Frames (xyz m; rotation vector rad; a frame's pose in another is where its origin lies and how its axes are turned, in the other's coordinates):
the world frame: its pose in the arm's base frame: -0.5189 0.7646 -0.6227 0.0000 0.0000 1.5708
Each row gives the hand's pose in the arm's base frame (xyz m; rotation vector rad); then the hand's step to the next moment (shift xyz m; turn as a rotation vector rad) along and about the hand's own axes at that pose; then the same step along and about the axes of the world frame.
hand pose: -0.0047 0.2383 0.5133 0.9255 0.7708 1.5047
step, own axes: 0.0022 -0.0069 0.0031 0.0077 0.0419 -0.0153
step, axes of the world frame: 0.0030 -0.0059 -0.0043 0.0025 0.0336 0.0303
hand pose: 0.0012 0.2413 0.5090 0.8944 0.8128 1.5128
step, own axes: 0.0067 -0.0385 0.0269 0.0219 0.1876 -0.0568
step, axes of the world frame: 0.0116 -0.0412 -0.0204 -0.0012 0.1391 0.1398
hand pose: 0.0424 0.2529 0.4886 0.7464 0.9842 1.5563
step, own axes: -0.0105 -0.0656 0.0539 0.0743 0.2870 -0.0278
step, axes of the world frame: 0.0045 -0.0787 -0.0332 0.0499 0.1700 0.2393
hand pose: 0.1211 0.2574 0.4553 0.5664 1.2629 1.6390
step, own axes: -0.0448 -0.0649 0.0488 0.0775 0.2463 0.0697
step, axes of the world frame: -0.0159 -0.0849 -0.0338 0.0991 0.0765 0.2363
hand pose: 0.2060 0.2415 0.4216 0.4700 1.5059 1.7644
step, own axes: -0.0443 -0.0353 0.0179 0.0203 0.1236 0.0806
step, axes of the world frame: -0.0199 -0.0519 -0.0209 0.0668 -0.0055 0.1330
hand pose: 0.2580 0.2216 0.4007 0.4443 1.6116 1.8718
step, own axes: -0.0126 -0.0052 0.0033 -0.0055 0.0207 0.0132
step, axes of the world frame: -0.0053 -0.0127 -0.0026 0.0052 -0.0074 0.0235
